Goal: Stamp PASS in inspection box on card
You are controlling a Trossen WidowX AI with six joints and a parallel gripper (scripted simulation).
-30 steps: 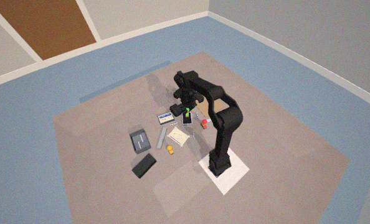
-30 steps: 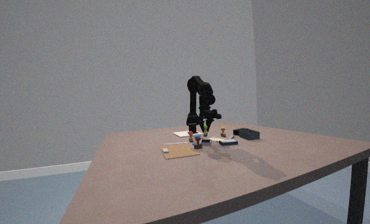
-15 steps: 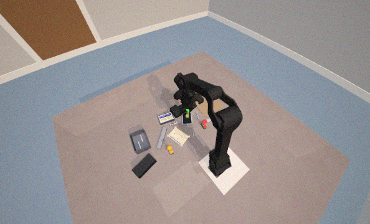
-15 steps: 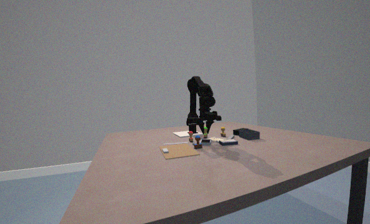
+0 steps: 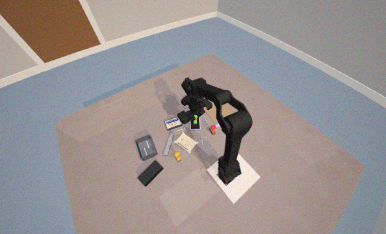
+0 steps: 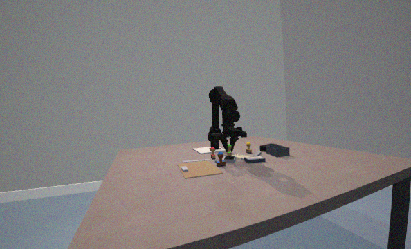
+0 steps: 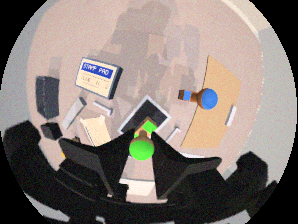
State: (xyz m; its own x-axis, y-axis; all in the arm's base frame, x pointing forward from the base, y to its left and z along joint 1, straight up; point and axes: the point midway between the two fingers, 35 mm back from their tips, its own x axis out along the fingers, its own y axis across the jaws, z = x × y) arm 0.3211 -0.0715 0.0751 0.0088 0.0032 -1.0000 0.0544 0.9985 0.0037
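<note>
Now: gripper tip 40 mm above the dark ink pad. Also, from my gripper tip: red-knobbed stamp (100 mm behind, 50 mm to the right, 30 mm below); blue-knobbed stamp (80 mm to the right, 60 mm ahead, 30 mm below); green-knobbed stamp (right at my gripper tip).
</note>
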